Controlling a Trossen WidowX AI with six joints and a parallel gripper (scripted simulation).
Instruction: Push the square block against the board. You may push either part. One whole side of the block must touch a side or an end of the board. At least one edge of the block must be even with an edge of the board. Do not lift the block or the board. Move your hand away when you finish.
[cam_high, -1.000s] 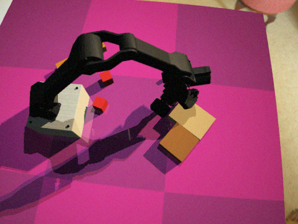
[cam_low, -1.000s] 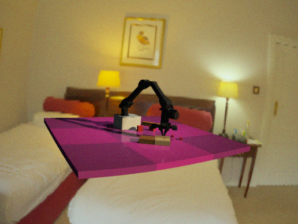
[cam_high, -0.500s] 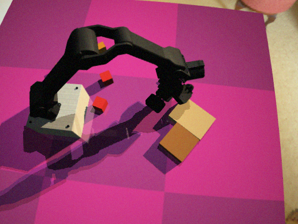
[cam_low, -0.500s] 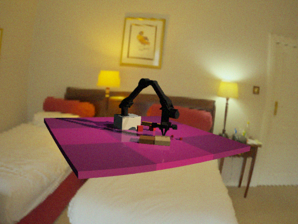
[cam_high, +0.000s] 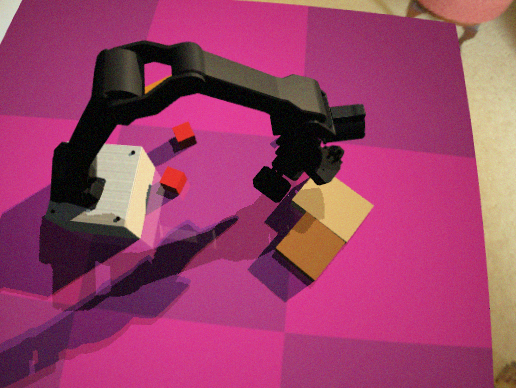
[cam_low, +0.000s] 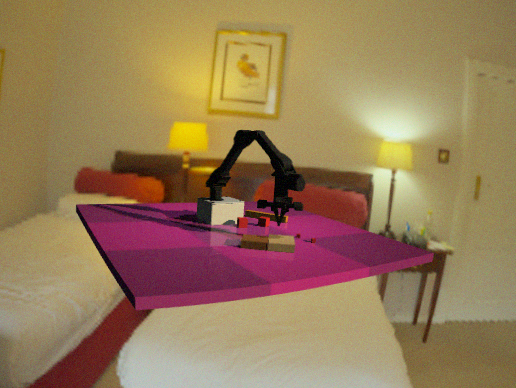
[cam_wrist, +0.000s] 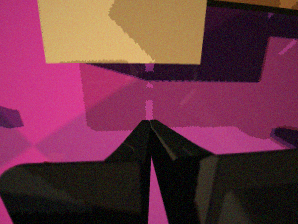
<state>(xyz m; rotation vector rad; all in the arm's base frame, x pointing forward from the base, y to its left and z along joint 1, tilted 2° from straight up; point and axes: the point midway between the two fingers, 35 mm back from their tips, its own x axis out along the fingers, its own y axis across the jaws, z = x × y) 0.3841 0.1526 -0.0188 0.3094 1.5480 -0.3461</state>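
Now: gripper tip 13 cm to the left of the orange-brown square block, 7 cm short of it and 5 cm above it. From my gripper tip the other things lie so: tan flat board (10 cm ahead, 5 cm below, 3 cm to the right); long orange bar (40 cm behind, 13 cm to the left, 5 cm below).
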